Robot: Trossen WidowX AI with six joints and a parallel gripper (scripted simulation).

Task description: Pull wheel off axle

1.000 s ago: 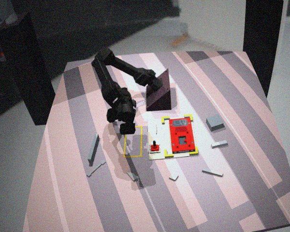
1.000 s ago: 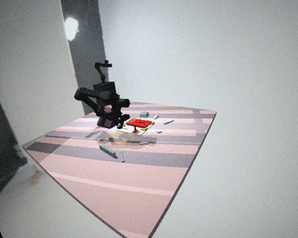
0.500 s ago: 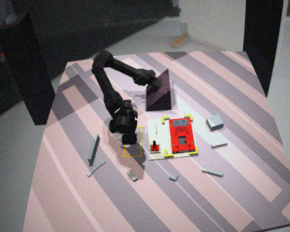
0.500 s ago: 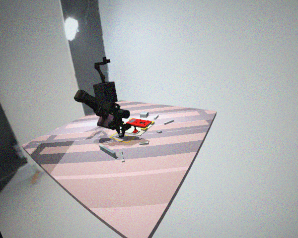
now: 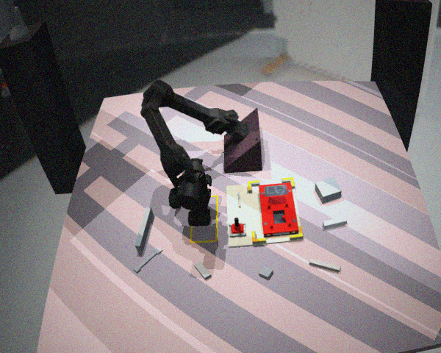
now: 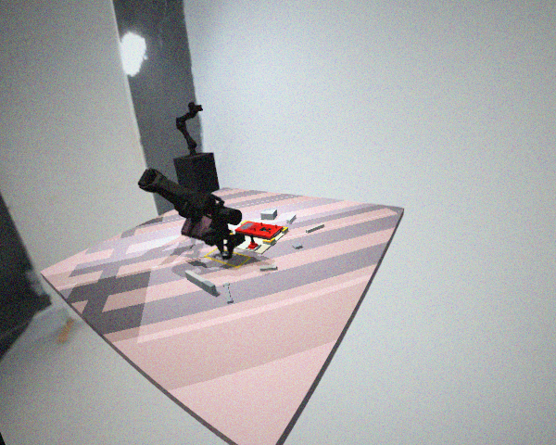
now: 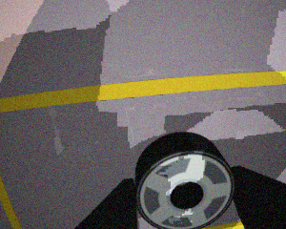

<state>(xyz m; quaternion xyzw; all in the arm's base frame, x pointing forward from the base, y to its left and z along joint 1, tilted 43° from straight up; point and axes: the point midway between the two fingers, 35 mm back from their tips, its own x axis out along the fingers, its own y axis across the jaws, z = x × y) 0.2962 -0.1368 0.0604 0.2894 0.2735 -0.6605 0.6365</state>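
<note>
Right now the wheel is right at my gripper tip. Round my gripper tip: axle 60 mm ahead, 110 mm to the left, 30 mm above.
</note>
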